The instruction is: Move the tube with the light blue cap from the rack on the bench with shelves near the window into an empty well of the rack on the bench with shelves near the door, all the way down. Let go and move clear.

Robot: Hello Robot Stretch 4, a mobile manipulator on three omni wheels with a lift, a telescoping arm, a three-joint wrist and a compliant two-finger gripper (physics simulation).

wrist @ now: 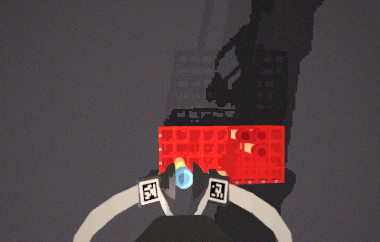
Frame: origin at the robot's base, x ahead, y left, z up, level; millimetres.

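Where they show: end effector, tool point: [183, 178].
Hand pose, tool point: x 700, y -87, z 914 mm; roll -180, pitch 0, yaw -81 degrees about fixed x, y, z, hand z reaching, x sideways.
Observation:
Things, the pixels of their centre, and the offset from my tool point. "pt": a spot on its surface instead. Level surfaces: height alone.
- tube with the light blue cap, body centre: [181, 168] dx -1, dy +3, dz -52 mm
- red rack, surface spot: [159, 146] pt dx +13, dy +40, dz -122 mm
- pale tube, body centre: [222, 176] dx -18, dy -64, dz -116 mm
- grey surface, its level: dz -179 mm
The tube with the light blue cap [183, 178] is between the fingertips of my gripper [184, 179], which is shut on it near the cap. Its yellowish lower part [179, 163] points down over the near left part of a red rack [159, 146]. I cannot tell whether its lower end is inside a well. The rack has rows of square wells, and its near left edge is hidden behind the fingers. Which bench it stands on cannot be told from this view.
Red-capped tubes [245, 135] [261, 135] [261, 151] stand in the right part of the rack. Another pale tube [222, 173] shows partly behind the right finger. Dark shadows of the arm and rack fall on the grey surface [90, 90] beyond.

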